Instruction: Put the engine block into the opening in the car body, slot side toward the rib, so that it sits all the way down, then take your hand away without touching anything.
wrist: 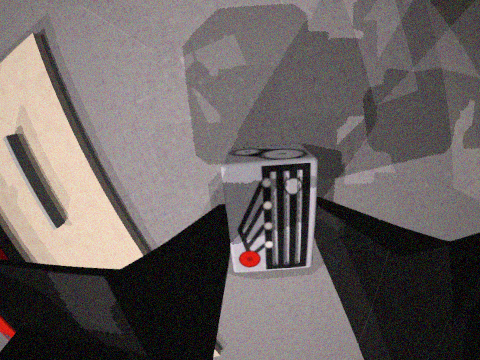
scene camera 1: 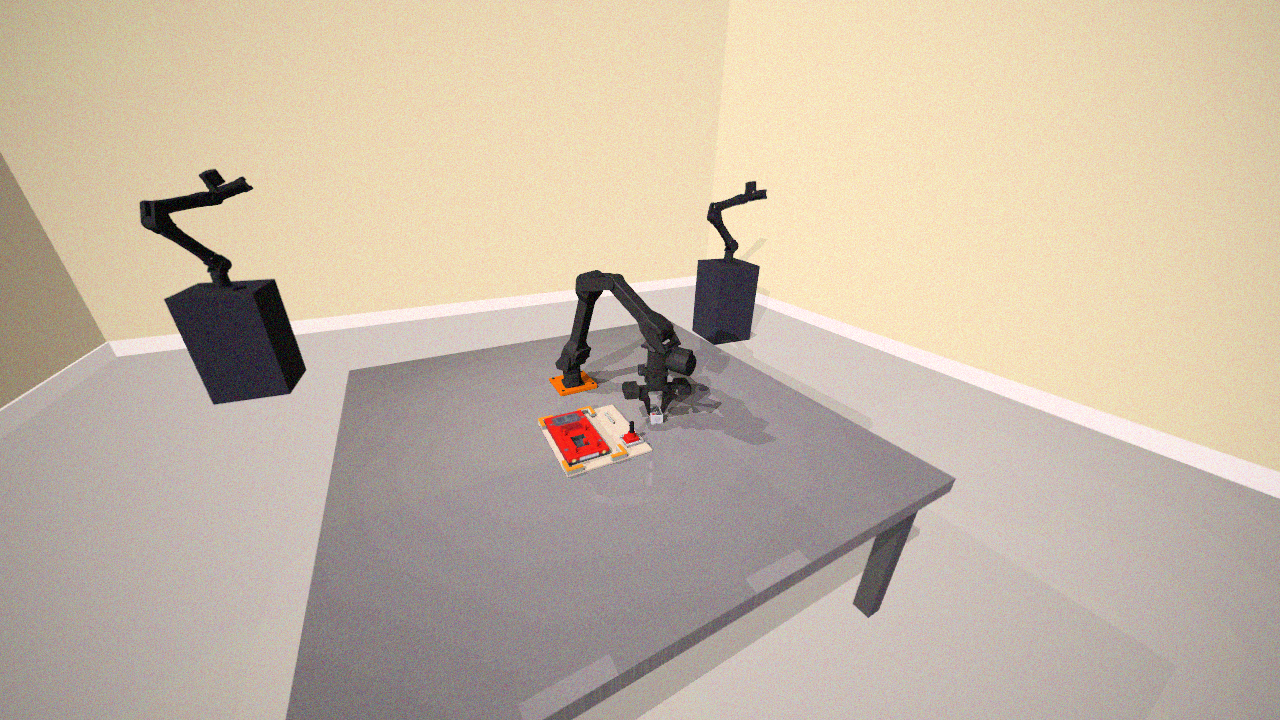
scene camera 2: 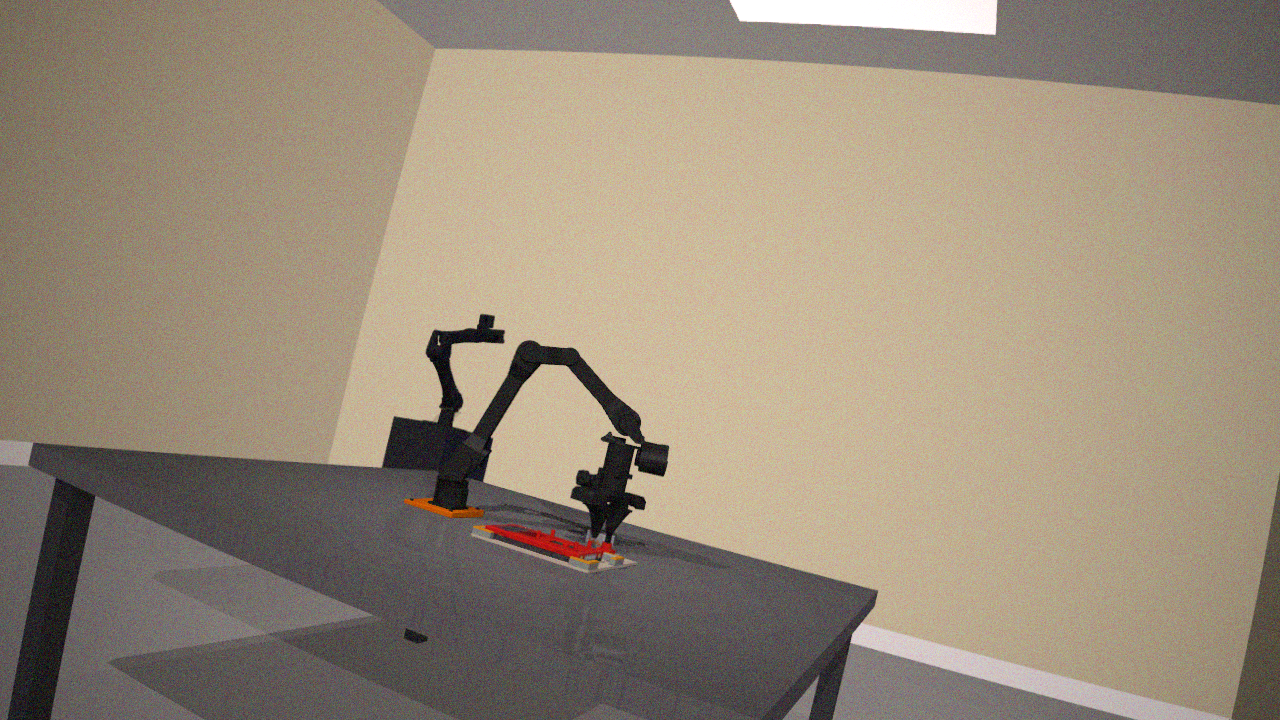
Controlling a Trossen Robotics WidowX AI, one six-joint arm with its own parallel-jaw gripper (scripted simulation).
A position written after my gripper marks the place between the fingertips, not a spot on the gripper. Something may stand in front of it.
My gripper (scene camera 2: 600, 537) carries an engine block (wrist: 270, 192). Further things: a red car body (scene camera 2: 550, 545).
My gripper also shows in the wrist view (wrist: 269, 210) and in scene camera 1 (scene camera 1: 655, 414).
